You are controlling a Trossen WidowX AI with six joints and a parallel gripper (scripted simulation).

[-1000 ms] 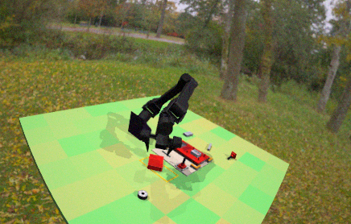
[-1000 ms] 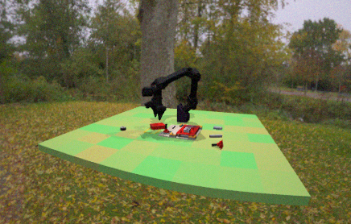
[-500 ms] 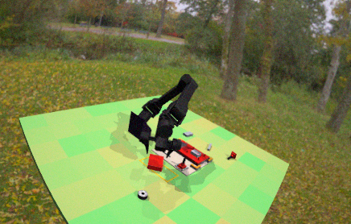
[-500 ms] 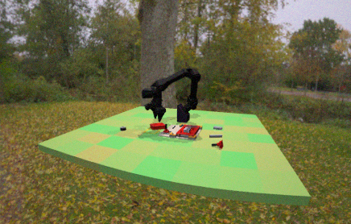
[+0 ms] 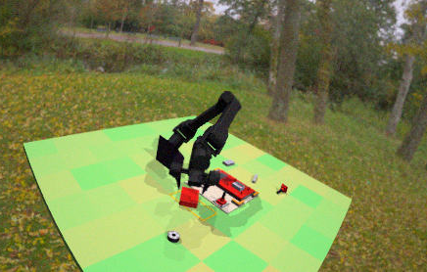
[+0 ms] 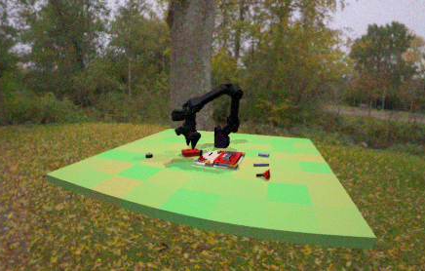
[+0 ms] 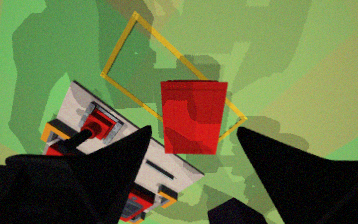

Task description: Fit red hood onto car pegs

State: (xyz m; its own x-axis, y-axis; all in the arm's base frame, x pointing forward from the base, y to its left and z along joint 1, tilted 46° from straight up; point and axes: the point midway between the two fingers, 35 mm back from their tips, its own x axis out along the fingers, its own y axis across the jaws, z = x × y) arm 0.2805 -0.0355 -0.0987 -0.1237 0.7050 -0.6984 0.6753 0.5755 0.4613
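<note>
My gripper tip is now 3 cm above the red hood. From my gripper tip the other things lie so: pale plate: 1 cm ahead, 20 cm to the left, 3 cm below; grey engine block: 5 cm ahead, 24 cm to the left, 2 cm below; black wheel: 15 cm ahead, 19 cm to the right, 3 cm below.
</note>
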